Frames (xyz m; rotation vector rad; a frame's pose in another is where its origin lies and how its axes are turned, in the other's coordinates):
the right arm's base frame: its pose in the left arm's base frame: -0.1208 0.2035 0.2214 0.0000 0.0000 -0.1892
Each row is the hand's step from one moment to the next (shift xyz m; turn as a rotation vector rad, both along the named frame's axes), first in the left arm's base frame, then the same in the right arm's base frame.
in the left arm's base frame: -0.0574 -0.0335 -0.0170 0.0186 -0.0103 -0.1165
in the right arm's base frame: -0.0501 -0.0437 -0.0170 0.0202 -0.0066 -0.1165
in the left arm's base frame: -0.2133 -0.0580 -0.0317 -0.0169 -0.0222 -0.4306
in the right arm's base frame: -0.1986 -0.0971 -0.0317 -0.0124 -0.0250 -0.4306
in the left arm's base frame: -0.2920 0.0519 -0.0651 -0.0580 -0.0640 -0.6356
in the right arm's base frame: -0.2966 -0.0039 -0.0651 -0.0449 -0.0738 -0.6356
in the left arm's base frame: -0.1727 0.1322 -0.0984 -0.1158 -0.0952 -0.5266
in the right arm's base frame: -0.1945 0.0974 -0.0984 -0.0958 -0.1153 -0.5266
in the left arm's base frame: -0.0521 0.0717 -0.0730 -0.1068 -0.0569 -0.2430
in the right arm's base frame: -0.0647 0.0606 -0.0730 -0.0942 -0.0760 -0.2430
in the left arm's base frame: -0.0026 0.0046 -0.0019 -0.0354 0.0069 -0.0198
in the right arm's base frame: -0.0034 0.0040 -0.0019 -0.0361 0.0001 -0.0198
